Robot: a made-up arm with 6 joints.
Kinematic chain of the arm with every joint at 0, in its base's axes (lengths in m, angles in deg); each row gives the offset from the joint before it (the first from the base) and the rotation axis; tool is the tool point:
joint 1: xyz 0 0 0.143 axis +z
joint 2: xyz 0 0 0 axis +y
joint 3: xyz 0 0 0.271 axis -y
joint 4: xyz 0 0 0 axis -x
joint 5: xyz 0.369 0 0 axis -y
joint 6: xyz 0 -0.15 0 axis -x
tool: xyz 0 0 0
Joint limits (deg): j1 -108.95..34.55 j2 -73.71..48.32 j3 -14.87..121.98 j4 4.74..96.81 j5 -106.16..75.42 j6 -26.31..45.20
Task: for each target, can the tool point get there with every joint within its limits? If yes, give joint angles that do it. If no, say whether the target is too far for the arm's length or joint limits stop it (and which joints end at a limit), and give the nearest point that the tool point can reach.
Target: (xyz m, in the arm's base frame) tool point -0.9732 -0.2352 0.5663
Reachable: no: too far | nearest point -0.5992 -0.1448 0.4036 | short by 0.418 m
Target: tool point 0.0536 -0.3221 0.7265
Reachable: yes | joints -79.24 32.21 72.92 87.14 18.50 13.09
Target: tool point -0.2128 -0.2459 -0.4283
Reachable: no: joint limits stop it (at a limit: joint 1, joint 2, joint 3, joint 4) | nearest point -0.2648 -0.3108 -0.0005 | short by 0.436 m
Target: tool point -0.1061 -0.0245 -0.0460
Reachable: no: joint limits stop it (at a limit: joint 1, joint 2, joint 3, joint 4) | nearest point -0.2648 -0.3108 -0.0005 | short by 0.330 m
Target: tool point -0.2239 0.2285 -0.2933
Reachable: no: joint limits stop it (at a limit: joint 2, joint 3) | nearest point -0.4023 0.4106 -0.0252 | short by 0.370 m
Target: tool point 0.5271 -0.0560 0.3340
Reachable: yes | joints -2.37 29.78 1.79 76.82 -7.15 0.58
